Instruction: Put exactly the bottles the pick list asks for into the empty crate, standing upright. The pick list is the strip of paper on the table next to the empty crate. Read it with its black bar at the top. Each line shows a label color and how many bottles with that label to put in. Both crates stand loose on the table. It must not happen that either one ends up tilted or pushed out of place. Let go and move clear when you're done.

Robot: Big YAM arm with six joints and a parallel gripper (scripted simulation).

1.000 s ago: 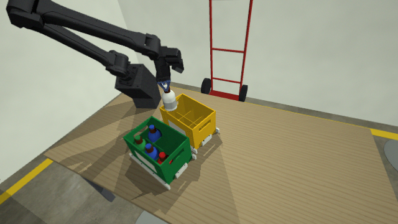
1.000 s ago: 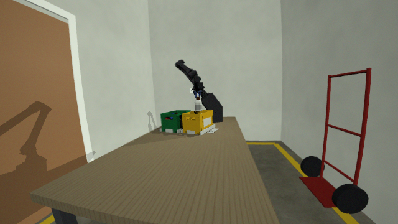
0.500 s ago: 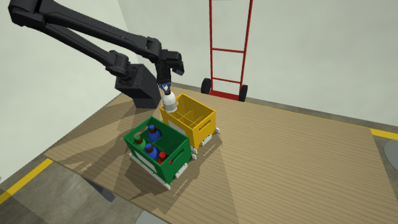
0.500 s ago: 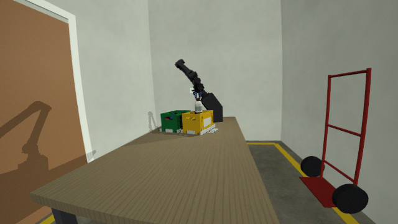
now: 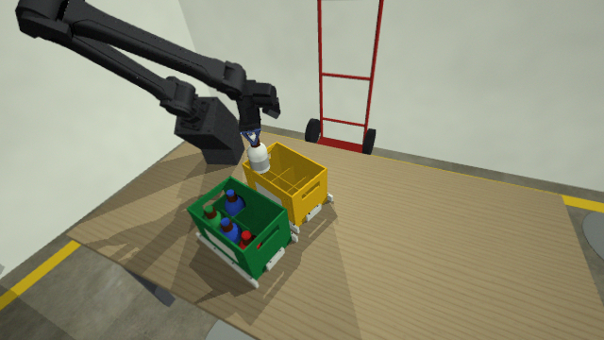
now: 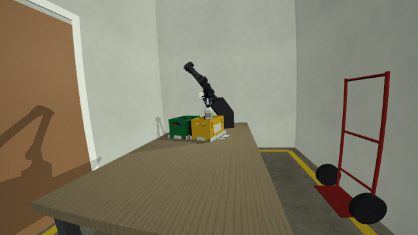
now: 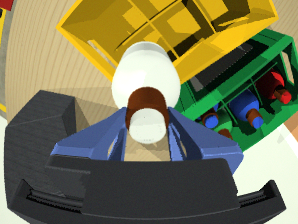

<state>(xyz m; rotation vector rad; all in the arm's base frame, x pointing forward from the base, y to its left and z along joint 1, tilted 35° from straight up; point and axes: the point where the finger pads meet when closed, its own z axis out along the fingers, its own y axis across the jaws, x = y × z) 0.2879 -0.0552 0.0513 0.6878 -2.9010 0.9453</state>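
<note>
Right now my hand is 6 cm above the white-labelled bottle. Also, from my hand: green crate: 23 cm to the right, 20 cm below, 2 cm ahead; then green-label bottle: 24 cm to the right, 19 cm below, 8 cm behind; then yellow crate: 20 cm below, 10 cm ahead.
</note>
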